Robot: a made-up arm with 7 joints.
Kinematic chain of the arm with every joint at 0, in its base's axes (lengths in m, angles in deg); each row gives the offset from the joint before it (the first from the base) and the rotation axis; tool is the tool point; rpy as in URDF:
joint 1: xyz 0 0 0.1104 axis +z
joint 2: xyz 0 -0.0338 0.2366 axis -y
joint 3: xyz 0 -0.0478 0.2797 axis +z
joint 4: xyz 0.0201 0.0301 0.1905 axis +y
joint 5: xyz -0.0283 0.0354 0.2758 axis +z
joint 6: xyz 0 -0.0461 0.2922 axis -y
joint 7: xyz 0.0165 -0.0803 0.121 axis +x
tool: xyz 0 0 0 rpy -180 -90 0
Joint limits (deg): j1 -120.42..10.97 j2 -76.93..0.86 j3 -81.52..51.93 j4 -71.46..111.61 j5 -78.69..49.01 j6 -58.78..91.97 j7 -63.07..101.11
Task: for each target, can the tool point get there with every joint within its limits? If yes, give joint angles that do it. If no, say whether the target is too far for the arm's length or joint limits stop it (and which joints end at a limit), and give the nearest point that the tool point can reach.
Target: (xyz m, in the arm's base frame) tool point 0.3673 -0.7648 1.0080
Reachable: yes | joints -79.57 -60.95 -70.10 -25.75 -51.37 -25.64 -49.47
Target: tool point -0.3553 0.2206 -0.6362
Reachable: no: joint limits stop it (at a limit: joint 1, joint 2, joint 4, joint 5) | nearest point -0.3840 -0.0826 -0.1969 | short by 0.535 m
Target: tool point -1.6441 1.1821 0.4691
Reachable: no: too far | nearest point -0.6968 0.3608 0.6918 | short by 1.273 m
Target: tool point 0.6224 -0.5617 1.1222
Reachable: yes | joints -30.98 -43.24 -7.04 13.69 -62.51 -38.09 41.07
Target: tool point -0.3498 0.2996 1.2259
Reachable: yes | joints -65.69 -10.56 15.08 -46.98 -46.02 51.63 -13.32
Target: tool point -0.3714 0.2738 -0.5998
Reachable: no: joint limits stop it (at a limit: joint 1, joint 2, joint 4, joint 5) | nearest point -0.4070 -0.0619 -0.1832 | short by 0.536 m
